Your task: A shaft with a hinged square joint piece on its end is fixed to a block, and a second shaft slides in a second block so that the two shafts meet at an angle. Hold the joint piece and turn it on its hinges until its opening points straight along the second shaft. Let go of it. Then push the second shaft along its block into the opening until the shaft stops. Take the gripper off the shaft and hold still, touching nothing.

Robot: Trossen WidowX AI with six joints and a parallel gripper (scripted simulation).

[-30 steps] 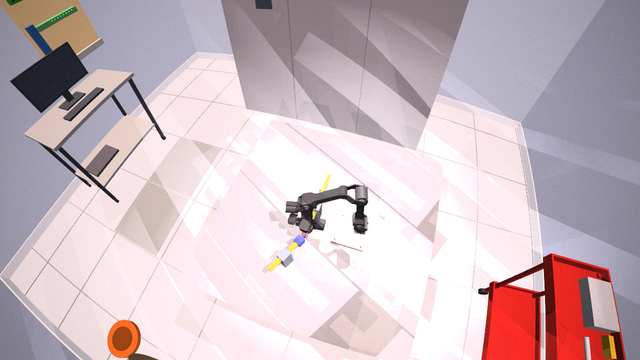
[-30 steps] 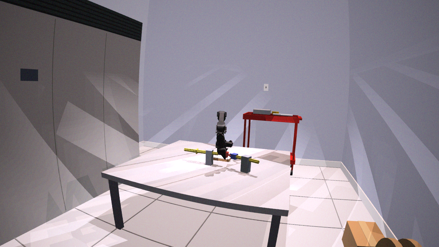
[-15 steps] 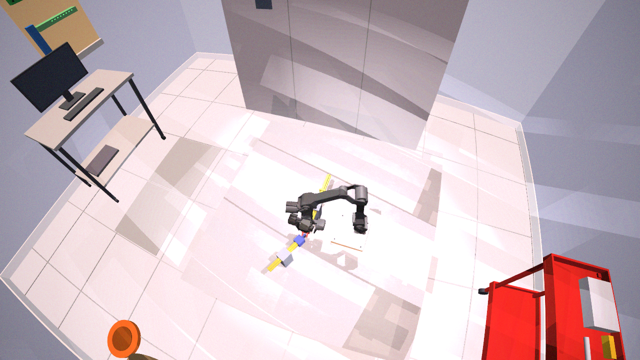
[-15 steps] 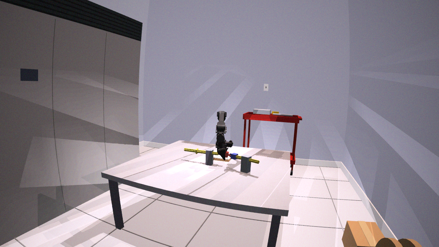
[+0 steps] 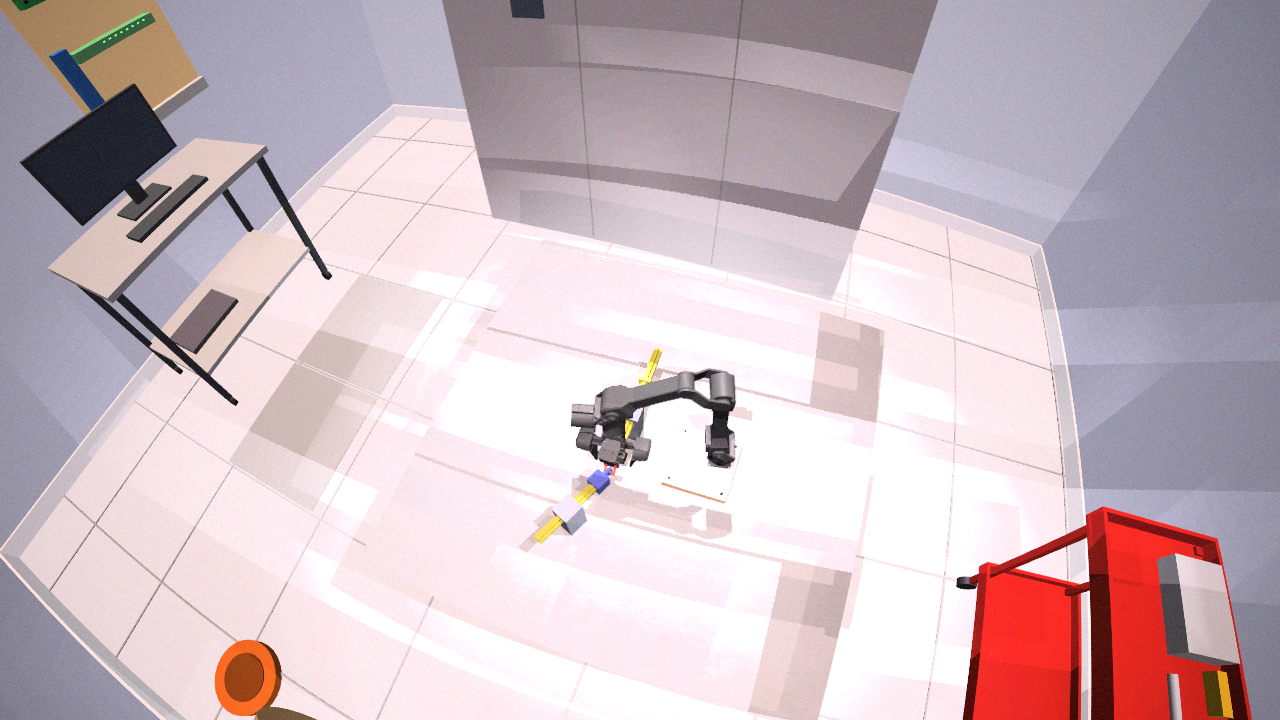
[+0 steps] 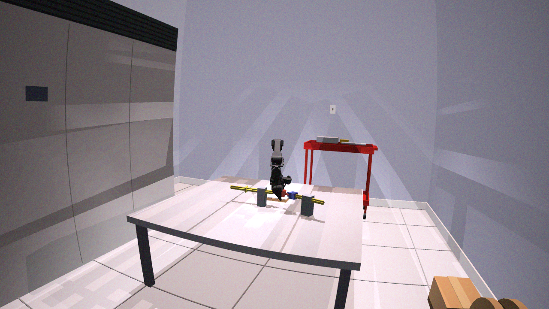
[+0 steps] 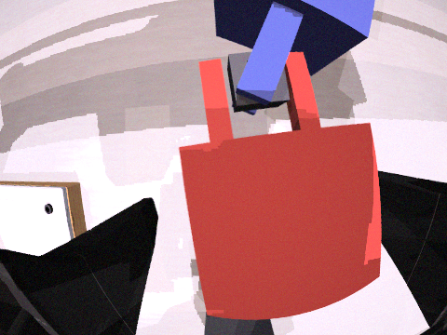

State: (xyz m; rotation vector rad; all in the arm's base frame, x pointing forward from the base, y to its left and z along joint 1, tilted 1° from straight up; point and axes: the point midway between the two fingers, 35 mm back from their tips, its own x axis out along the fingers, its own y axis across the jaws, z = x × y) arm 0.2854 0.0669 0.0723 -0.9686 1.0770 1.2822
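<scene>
Now: gripper tip 1 cm to the right of the red square joint piece and 4 cm below it.
</scene>
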